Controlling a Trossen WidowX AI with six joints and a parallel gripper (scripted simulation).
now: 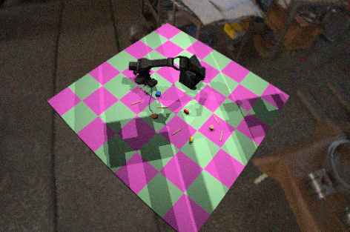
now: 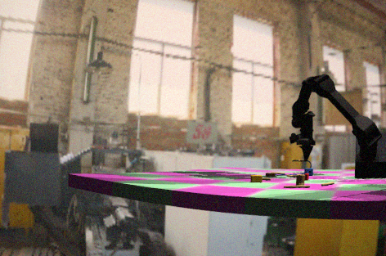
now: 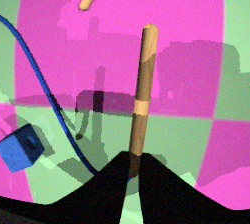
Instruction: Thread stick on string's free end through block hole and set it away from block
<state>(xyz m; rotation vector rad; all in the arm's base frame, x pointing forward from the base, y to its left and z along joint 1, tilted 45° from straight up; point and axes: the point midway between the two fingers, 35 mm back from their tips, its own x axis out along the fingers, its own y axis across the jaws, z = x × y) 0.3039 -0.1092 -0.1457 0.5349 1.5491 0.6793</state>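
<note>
The blue cube lies 40 mm behind my gripper tip, 100 mm to the left of it and 40 mm below it. Round my gripper tip: red piece: 80 mm behind, 330 mm to the left, 50 mm below; then round wooden button: 100 mm ahead, 210 mm to the left, 50 mm below; then yellow piece: 50 mm ahead, 500 mm to the left, 50 mm below.
</note>
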